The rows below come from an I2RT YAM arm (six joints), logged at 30 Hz.
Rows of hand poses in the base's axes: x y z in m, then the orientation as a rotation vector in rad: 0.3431, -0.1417, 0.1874, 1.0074, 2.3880, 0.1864; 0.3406, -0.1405, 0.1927, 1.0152, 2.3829, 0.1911; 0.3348, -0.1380, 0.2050, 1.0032, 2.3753, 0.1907; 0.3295, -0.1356, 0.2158, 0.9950, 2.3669, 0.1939; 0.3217, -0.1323, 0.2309, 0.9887, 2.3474, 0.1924; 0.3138, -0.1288, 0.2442, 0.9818, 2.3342, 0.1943; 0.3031, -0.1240, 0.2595, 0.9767, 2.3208, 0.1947; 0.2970, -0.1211, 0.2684, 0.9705, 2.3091, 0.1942; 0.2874, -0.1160, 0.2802, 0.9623, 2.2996, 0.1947; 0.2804, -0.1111, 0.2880, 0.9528, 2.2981, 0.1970; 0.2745, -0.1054, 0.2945, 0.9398, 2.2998, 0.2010; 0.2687, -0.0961, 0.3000, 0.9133, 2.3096, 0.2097; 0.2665, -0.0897, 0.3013, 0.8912, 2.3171, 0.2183; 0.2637, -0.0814, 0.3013, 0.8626, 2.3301, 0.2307; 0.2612, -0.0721, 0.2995, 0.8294, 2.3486, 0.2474; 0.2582, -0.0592, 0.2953, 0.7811, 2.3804, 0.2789; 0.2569, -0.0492, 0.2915, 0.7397, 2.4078, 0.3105; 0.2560, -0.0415, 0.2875, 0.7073, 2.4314, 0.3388; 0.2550, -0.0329, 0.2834, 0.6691, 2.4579, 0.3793; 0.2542, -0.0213, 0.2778, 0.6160, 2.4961, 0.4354; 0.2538, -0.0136, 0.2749, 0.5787, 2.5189, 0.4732; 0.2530, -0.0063, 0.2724, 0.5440, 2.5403, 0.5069; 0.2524, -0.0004, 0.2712, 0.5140, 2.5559, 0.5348
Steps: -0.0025, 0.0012, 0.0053, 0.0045, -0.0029, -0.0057; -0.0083, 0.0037, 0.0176, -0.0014, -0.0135, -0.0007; -0.0136, 0.0061, 0.0284, -0.0038, -0.0243, 0.0025; -0.0214, 0.0094, 0.0435, -0.0113, -0.0432, -0.0003; -0.0293, 0.0129, 0.0568, -0.0153, -0.0575, 0.0002; -0.0400, 0.0177, 0.0721, -0.0197, -0.0711, -0.0009; -0.0461, 0.0206, 0.0810, -0.0248, -0.0833, -0.0009; -0.0557, 0.0257, 0.0928, -0.0292, -0.0945, 0.0013; -0.0627, 0.0306, 0.1006, -0.0310, -0.0995, 0.0075; -0.0686, 0.0363, 0.1071, -0.0320, -0.1032, 0.0174; -0.0744, 0.0456, 0.1126, -0.0321, -0.1051, 0.0398; -0.0766, 0.0520, 0.1139, -0.0313, -0.1074, 0.0586; -0.0794, 0.0603, 0.1139, -0.0285, -0.1075, 0.0842; -0.0819, 0.0696, 0.1121, -0.0227, -0.1046, 0.1155; -0.0849, 0.0825, 0.1079, -0.0076, -0.0965, 0.1638; -0.0862, 0.0925, 0.1041, 0.0089, -0.0894, 0.2059; -0.0871, 0.1002, 0.1001, 0.0251, -0.0818, 0.2400; -0.0881, 0.1088, 0.0960, 0.0491, -0.0744, 0.2811; -0.0889, 0.1204, 0.0904, 0.0832, -0.0610, 0.3379; -0.0893, 0.1281, 0.0875, 0.1053, -0.0538, 0.3761; -0.0901, 0.1354, 0.0850, 0.1251, -0.0458, 0.4112; -0.0907, 0.1413, 0.0838, 0.1409, -0.0409, 0.4404
